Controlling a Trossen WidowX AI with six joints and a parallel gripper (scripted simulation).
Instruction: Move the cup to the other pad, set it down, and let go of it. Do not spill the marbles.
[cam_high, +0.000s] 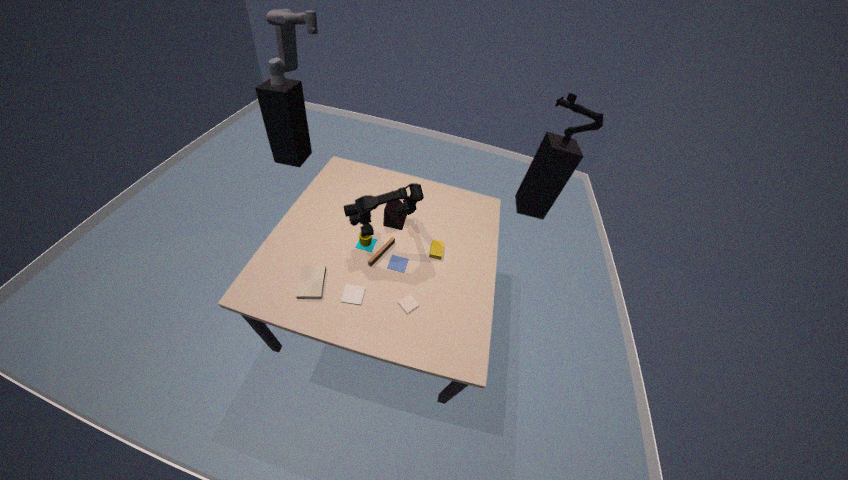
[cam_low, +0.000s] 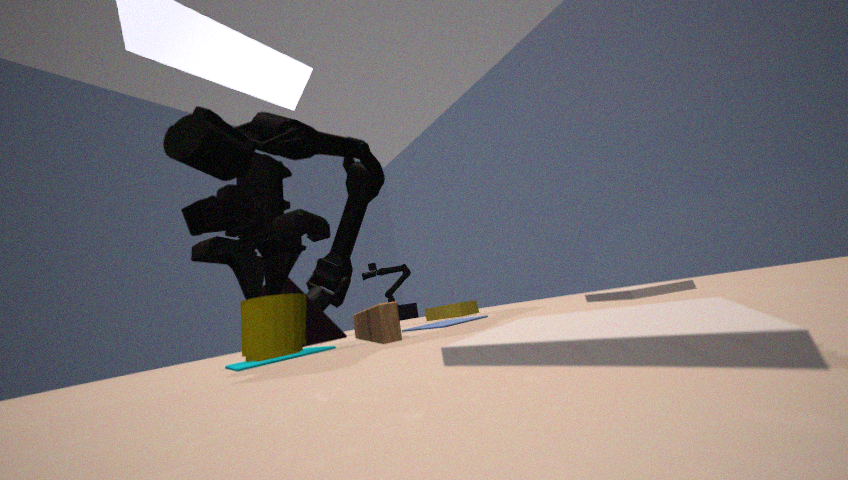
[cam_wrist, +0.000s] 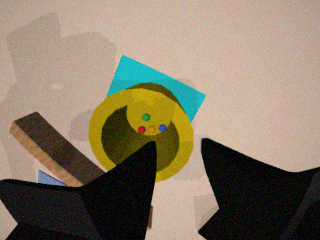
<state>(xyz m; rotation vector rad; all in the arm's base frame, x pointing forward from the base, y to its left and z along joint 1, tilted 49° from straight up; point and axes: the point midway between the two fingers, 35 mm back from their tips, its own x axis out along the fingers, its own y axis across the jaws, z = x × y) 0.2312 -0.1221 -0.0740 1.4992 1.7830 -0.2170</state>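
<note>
The cup lies 2 cm ahead of my gripper tip, 1 cm to the left of it and 4 cm below it. The rest, counted from my gripper tip: red marble: 3 cm ahead, 2 cm to the left, 6 cm below; then cyan pad: 3 cm ahead, 1 cm to the left, 8 cm below; then curved wooden block: 7 cm ahead, 12 cm to the left, 6 cm below.
</note>
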